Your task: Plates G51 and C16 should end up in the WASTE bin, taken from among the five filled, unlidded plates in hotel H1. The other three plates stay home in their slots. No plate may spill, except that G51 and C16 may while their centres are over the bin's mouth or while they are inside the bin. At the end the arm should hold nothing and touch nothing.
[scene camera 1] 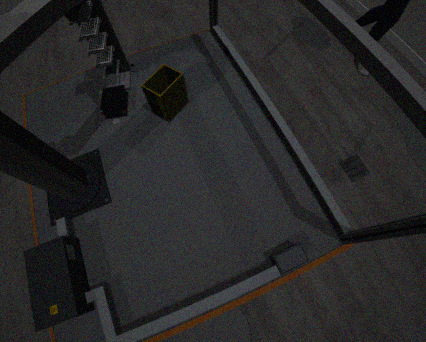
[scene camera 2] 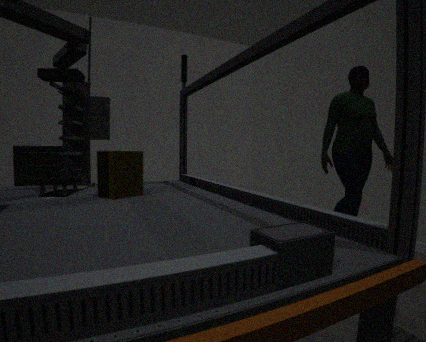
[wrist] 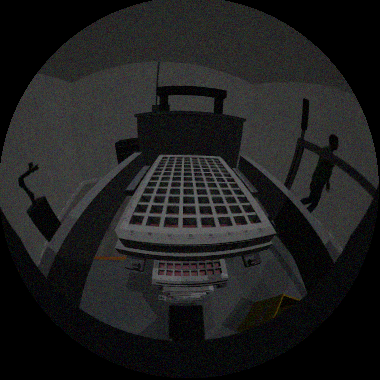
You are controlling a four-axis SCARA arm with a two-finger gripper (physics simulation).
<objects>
my gripper: scene camera 2; wrist; not seen in scene camera 1 (out of frame)
same spot on my gripper: (wrist: 65, 263) = (scene camera 2: 54, 83)
</objects>
